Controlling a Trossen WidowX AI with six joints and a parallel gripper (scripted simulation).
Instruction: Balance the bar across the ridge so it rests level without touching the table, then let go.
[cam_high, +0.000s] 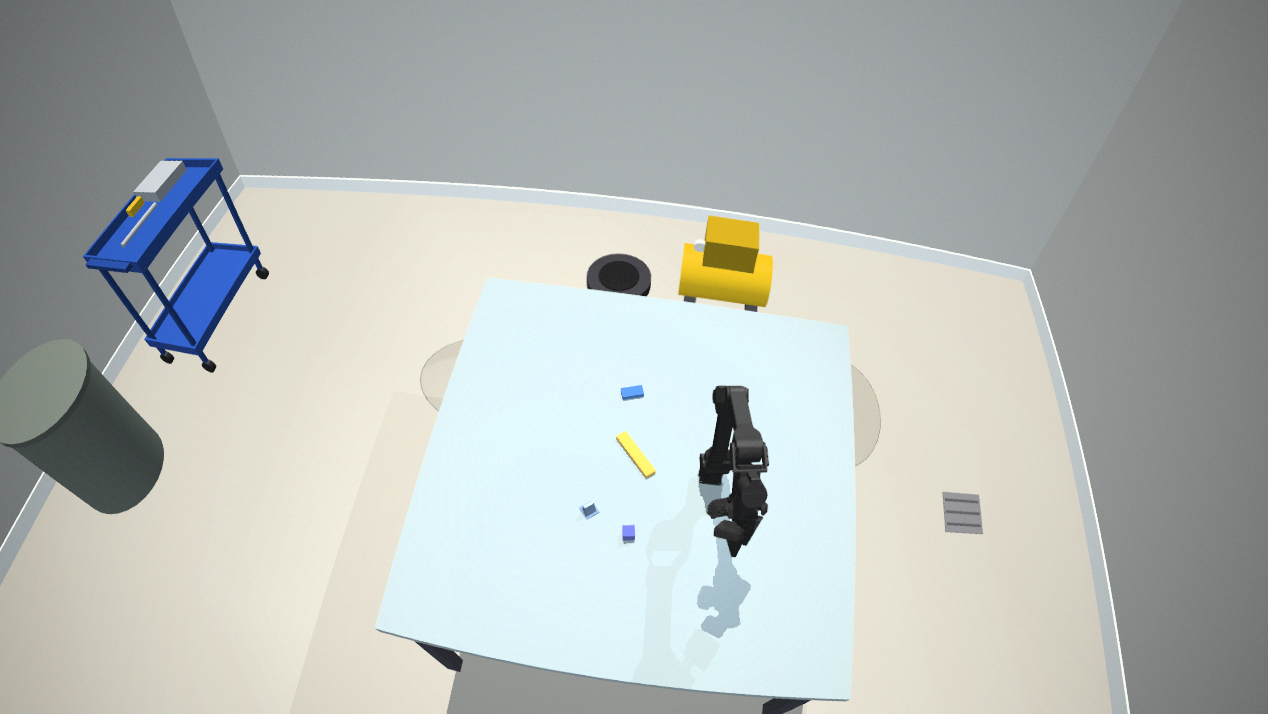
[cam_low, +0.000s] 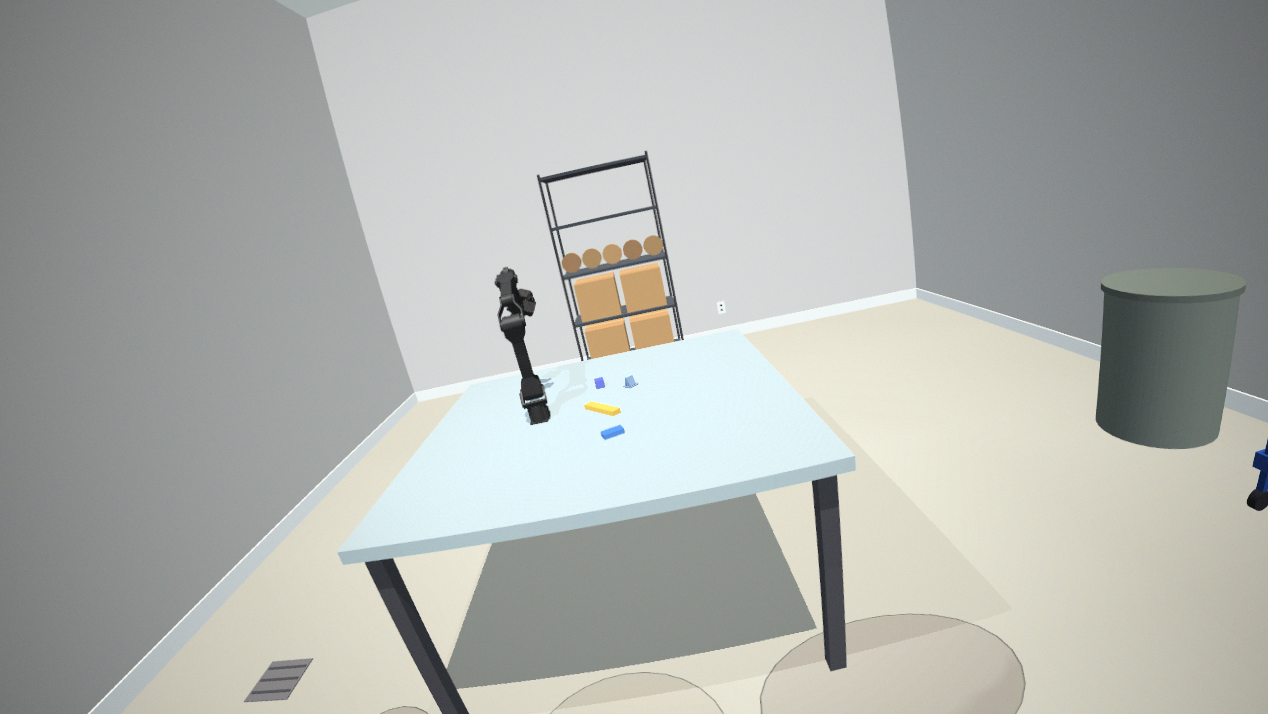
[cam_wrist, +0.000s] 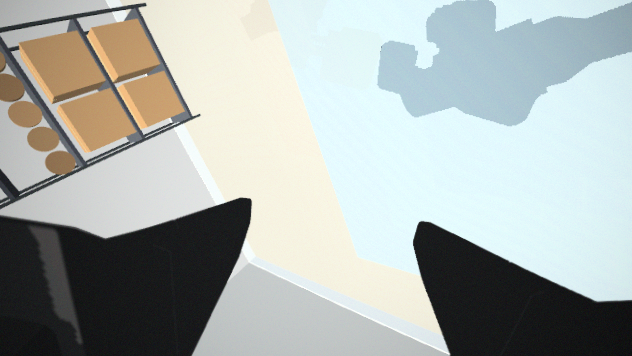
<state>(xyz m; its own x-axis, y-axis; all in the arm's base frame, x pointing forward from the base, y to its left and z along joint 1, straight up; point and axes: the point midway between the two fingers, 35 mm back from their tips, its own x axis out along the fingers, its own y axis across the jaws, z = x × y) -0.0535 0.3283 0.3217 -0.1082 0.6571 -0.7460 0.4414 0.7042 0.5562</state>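
The yellow bar is 280 mm ahead of my gripper tip, 380 mm to the right of it and 290 mm below it. Round my gripper tip: cube (270 mm ahead, 130 mm to the right, 280 mm below).
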